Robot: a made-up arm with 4 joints.
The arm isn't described. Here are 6 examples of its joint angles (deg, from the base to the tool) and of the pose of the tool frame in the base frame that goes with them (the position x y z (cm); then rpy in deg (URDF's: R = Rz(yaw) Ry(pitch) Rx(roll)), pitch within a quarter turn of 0, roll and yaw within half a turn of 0).
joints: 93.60 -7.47 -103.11 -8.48
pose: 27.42 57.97 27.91 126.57 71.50 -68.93
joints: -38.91 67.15 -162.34 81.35
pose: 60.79 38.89 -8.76 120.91 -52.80 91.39
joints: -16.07 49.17 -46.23 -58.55
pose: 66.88 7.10 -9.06 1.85 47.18 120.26
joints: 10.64 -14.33 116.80 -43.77
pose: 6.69 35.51 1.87 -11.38 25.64 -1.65
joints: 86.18 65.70 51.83 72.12
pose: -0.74 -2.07 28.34 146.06 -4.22 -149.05
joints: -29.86 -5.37 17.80 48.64
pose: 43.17 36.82 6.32 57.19 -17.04 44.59
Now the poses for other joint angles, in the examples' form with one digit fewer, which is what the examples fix.
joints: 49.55 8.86 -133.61 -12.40
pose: 36.8 54.9 24.1 41.5 46.9 -129.3
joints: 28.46 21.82 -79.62 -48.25
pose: 62.2 36.2 28.0 -40.6 70.0 131.7
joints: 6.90 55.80 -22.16 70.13
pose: 64.0 -3.1 28.5 51.8 -49.2 6.5
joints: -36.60 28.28 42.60 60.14
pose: 46.9 16.6 1.6 38.0 -5.8 -10.1
